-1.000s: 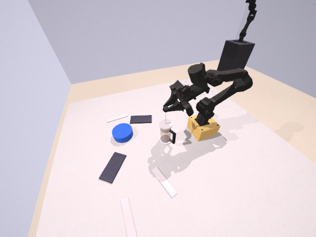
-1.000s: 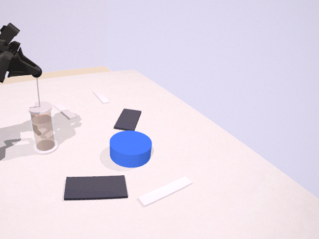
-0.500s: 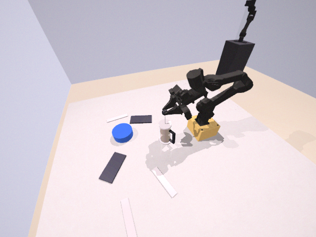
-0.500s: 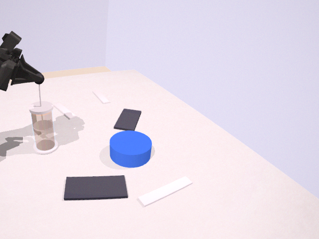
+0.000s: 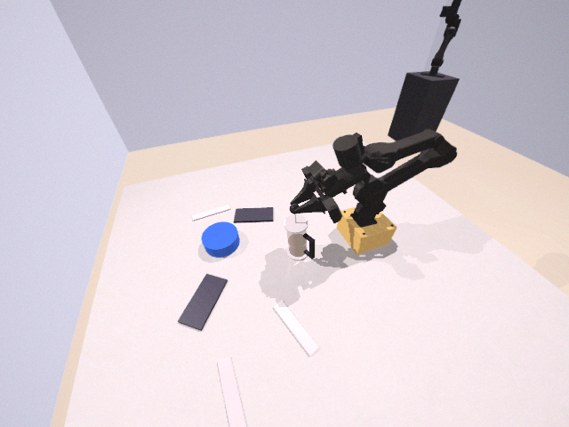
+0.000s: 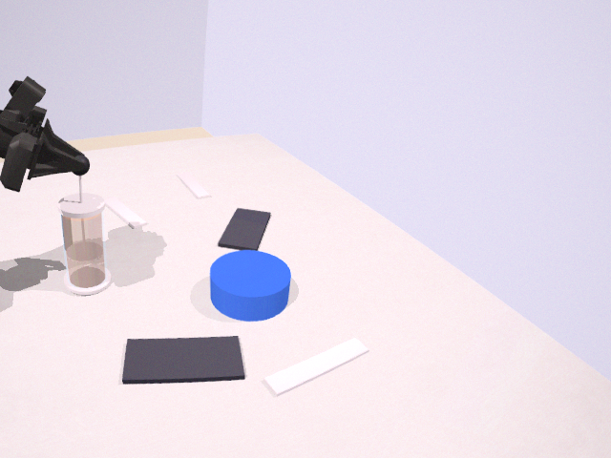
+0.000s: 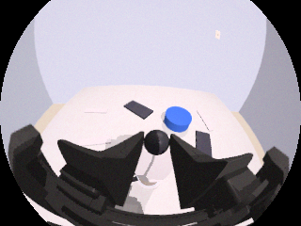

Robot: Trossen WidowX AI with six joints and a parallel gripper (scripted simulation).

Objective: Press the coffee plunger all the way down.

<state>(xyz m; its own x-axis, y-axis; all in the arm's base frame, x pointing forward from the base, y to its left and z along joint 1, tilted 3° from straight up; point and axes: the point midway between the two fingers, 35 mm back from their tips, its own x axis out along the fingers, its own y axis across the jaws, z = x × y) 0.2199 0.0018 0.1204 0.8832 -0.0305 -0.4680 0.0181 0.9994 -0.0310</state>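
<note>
Now: gripper tip 100 mm above the coffee press, 20 mm past it and 10 mm to the right of it. Round my gripper tip: blue round disc 220 mm ahead, 180 mm below, 110 mm to the right.
</note>
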